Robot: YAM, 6 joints.
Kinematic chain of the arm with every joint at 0, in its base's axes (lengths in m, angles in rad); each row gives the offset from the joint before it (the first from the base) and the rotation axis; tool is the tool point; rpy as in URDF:
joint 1: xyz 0 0 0.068 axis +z
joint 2: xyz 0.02 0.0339 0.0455 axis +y
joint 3: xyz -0.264 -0.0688 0 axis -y
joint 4: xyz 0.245 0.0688 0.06 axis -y
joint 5: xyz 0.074 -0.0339 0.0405 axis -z
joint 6: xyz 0.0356 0 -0.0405 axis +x
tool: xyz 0 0 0 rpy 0 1.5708 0
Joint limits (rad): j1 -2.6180..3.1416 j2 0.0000..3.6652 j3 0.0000..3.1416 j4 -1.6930..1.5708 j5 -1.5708..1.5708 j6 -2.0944..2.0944
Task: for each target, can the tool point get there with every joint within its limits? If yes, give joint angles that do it. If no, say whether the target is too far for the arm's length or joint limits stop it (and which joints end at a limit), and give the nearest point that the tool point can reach.
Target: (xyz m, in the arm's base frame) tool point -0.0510 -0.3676 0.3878
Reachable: yes | joints -1.7873 1.7009 1.2534 1.1994 -0.9623 0.2958
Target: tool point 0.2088 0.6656 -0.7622
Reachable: no: too far | nearest point 0.1304 0.4157 -0.3283 | short by 0.507 m
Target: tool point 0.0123 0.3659 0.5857
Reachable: yes | joints 1.5764 1.8325 2.1339 0.6559 0.4164 1.1347
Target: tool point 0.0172 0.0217 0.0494
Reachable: yes | joints 1.1108 2.6044 0.3257 -1.1028 0.1629 -0.2827
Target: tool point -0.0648 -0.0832 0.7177
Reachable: yes | joints -1.9967 1.6198 2.6497 0.5919 0.7633 1.2751
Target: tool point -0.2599 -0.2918 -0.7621
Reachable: no: too far | nearest point -0.2105 -0.2364 -0.3739 | short by 0.395 m
